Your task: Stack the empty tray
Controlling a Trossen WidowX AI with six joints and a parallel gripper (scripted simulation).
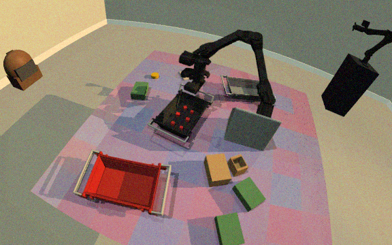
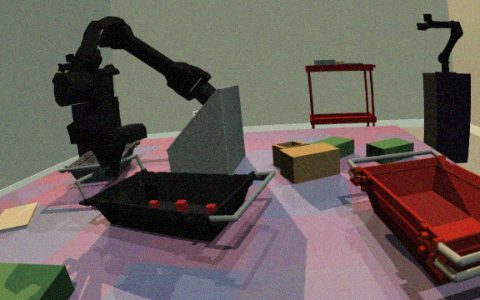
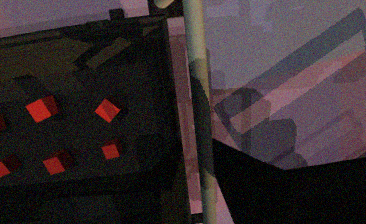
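Right now my gripper tip is 27 cm past the grey tray, 25 cm to the left of it and 3 cm above it. Round my gripper tip: cream tile 27 cm to the right, 11 cm ahead, 7 cm below.
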